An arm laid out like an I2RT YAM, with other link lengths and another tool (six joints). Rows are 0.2 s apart.
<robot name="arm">
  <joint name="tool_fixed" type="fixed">
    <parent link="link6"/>
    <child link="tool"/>
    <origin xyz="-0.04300 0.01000 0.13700" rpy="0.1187 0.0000 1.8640"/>
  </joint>
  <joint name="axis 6" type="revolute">
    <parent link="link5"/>
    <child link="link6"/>
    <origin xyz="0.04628 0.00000 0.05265" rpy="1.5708 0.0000 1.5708"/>
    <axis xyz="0 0 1"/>
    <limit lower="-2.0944" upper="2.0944"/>
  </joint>
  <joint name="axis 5" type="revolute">
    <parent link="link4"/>
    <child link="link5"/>
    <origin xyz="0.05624 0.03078 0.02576" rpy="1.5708 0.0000 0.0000"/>
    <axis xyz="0 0 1"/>
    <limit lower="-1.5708" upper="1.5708"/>
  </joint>
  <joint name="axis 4" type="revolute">
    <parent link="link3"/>
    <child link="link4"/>
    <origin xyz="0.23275 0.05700 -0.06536"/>
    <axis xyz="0 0 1"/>
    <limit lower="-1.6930" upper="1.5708"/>
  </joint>
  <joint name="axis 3" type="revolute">
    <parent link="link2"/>
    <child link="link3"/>
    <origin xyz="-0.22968 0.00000 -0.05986" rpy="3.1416 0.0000 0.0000"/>
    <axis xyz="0 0 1"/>
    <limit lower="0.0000" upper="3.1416"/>
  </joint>
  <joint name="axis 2" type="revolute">
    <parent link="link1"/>
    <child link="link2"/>
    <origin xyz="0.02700 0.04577 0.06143" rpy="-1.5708 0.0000 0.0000"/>
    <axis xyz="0 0 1"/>
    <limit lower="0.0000" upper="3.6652"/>
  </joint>
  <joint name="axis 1" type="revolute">
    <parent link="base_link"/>
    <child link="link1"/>
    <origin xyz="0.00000 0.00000 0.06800"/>
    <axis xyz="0 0 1"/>
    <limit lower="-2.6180" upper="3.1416"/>
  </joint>
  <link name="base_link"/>
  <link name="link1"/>
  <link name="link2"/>
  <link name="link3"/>
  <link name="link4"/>
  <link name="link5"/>
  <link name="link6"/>
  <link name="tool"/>
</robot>
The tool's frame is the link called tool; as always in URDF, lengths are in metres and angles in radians.
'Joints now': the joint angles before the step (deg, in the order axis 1, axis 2, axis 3, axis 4, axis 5, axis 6). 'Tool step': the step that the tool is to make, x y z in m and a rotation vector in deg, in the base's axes. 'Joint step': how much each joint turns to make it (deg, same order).
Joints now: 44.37 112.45 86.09 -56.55 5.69 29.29
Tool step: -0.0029 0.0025 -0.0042 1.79 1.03 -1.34
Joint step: -0.30 -0.46 -1.95 1.89 -1.85 1.29
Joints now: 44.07 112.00 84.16 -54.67 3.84 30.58
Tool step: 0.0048 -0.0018 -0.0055 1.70 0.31 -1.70
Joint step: -1.40 -0.35 -2.14 2.71 -1.39 0.50
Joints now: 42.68 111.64 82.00 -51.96 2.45 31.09
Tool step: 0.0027 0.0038 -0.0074 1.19 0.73 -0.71
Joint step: -0.49 1.28 -0.34 1.86 -1.32 0.42
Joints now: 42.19 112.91 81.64 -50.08 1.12 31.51
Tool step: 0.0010 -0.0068 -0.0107 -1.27 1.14 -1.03
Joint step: -0.77 1.32 -0.62 0.25 0.22 0.23
